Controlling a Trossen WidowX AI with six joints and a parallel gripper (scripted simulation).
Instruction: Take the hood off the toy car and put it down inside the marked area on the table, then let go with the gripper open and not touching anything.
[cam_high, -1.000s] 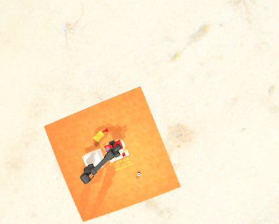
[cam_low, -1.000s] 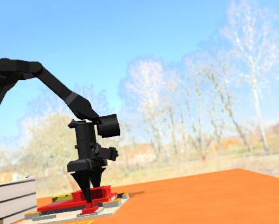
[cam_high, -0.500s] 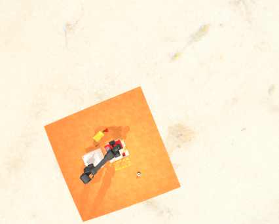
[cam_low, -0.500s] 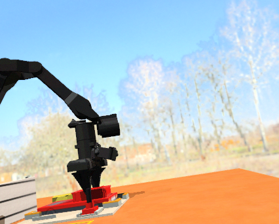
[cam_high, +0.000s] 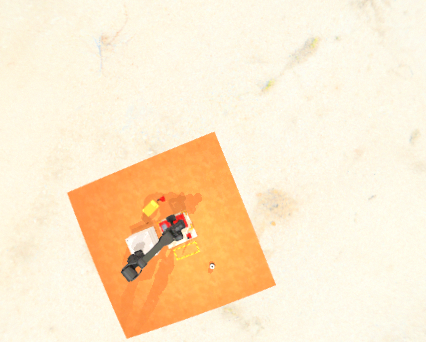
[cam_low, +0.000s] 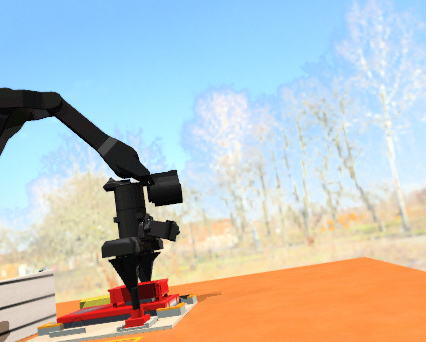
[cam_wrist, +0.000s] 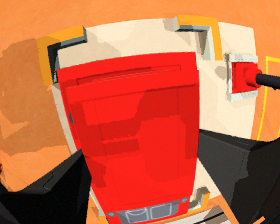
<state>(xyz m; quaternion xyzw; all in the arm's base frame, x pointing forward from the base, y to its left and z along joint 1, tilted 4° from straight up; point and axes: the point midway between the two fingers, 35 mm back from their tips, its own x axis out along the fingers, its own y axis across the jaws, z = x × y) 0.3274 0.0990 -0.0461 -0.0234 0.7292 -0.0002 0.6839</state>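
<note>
Right now the cream base plate is 30 mm to the right of my gripper tip, 30 mm below it and 30 mm behind it. Also, from my gripper tip: black-and-white wheel: 410 mm to the right, 120 mm ahead, 30 mm below; then red hood: 10 mm above; then yellow block: 180 mm to the left, 160 mm behind, 30 mm below.
</note>
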